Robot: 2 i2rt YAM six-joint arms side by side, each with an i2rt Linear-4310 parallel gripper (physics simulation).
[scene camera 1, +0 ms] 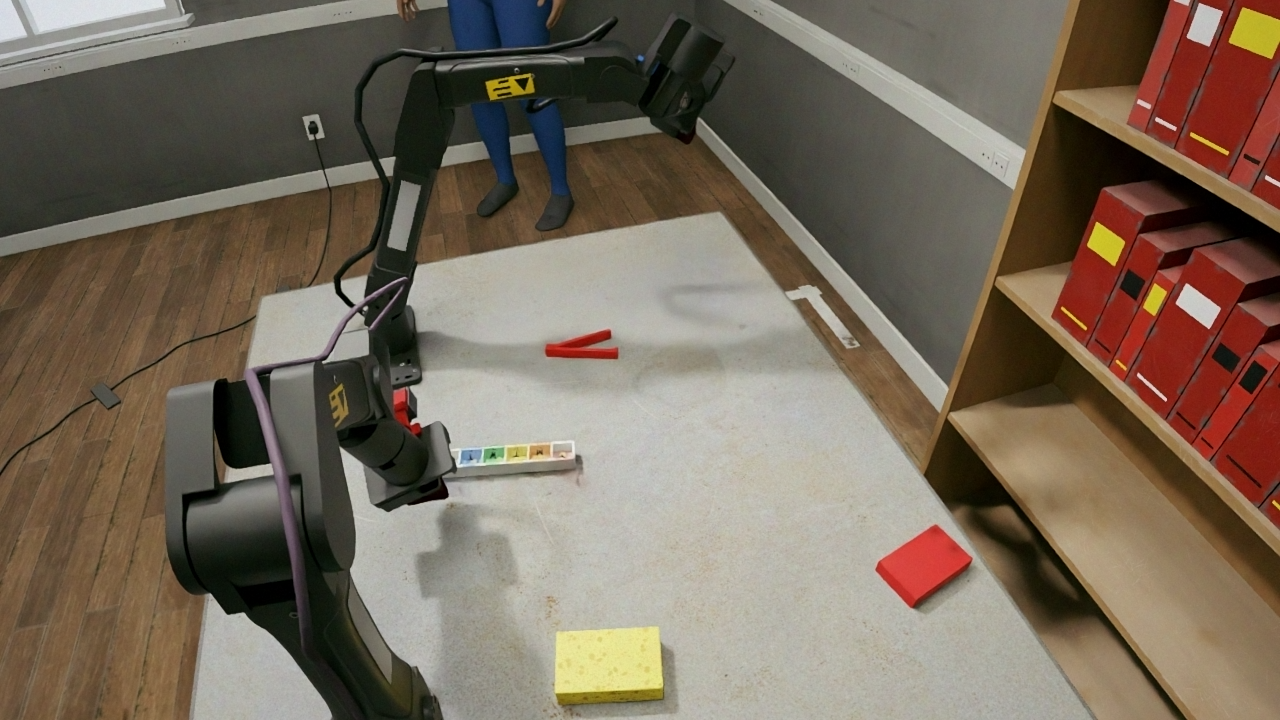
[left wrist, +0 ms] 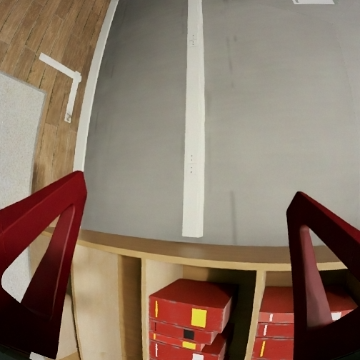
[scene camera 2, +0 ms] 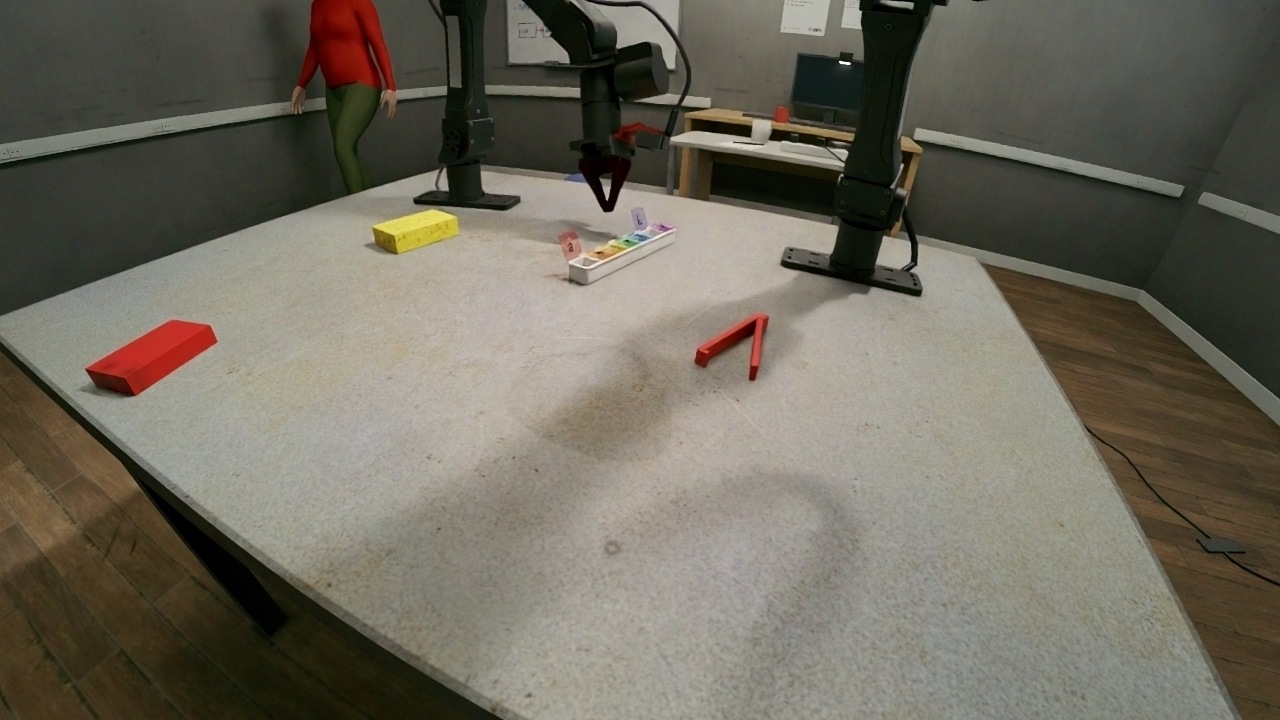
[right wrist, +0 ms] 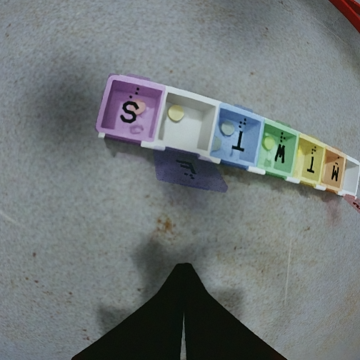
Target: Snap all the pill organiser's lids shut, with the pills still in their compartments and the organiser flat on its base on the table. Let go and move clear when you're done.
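Frame: origin at the left arm's base, x right, y ahead, z up, level; millimetres.
Seen in the pictures: left gripper, between the fingertips: [scene camera 1: 707, 88]; right gripper, between the fingertips: [scene camera 1: 445, 493] [scene camera 2: 608, 212]; left arm's base, origin of its link: [scene camera 1: 395, 348] [scene camera 2: 849, 272]; right arm's base, origin of its link: [scene camera 2: 466, 202].
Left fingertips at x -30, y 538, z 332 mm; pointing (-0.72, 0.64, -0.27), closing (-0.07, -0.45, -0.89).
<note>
Pixels of each thing's top centre, then the offset from my left fingertips to it.
- white pill organiser, centre of its top: [scene camera 1: 489, 442] [scene camera 2: 625, 219] dx +336, dy -424, dz -278 mm
- violet F lid, centre of its top: [scene camera 2: 640, 208] dx +338, dy -486, dz -278 mm
- red end lid, centre of its top: [scene camera 2: 570, 232] [scene camera 1: 560, 446] dx +373, dy -340, dz -278 mm
- red V-shaped piece, centre of its top: [scene camera 2: 754, 339] [scene camera 1: 583, 338] dx +132, dy -250, dz -316 mm
- yellow sponge, centre of its top: [scene camera 1: 608, 659] [scene camera 2: 414, 221] dx +647, dy -361, dz -304 mm
- red block, centre of its top: [scene camera 1: 926, 559] [scene camera 2: 150, 345] dx +654, dy +14, dz -312 mm
The white pill organiser [scene camera 1: 528, 467] [scene camera 2: 619, 265] [right wrist: 197, 100] lies flat on its base. Its purple S, blue, green, yellow and orange lids look down. The violet F lid [scene camera 2: 639, 218] [right wrist: 190, 171] stands open, and a yellow pill [right wrist: 176, 113] lies in that compartment. The red end lid [scene camera 2: 570, 244] [right wrist: 354, 201] is open too, at the far end; whether that compartment holds a pill cannot be told. My right gripper [scene camera 2: 609, 208] [right wrist: 183, 272] is shut and empty above the table, near the F lid's side. My left gripper [scene camera 1: 687, 136] [left wrist: 192, 192] is open and empty, high up, far from the organiser.
A red V-shaped piece [scene camera 1: 581, 351] [scene camera 2: 732, 340] lies beyond the organiser in scene camera 1. A yellow sponge [scene camera 1: 608, 664] [scene camera 2: 416, 231] and a red block [scene camera 1: 923, 565] [scene camera 2: 152, 356] lie on the table. A bookshelf [scene camera 1: 1074, 456] with red binders stands beside it at the right.
</note>
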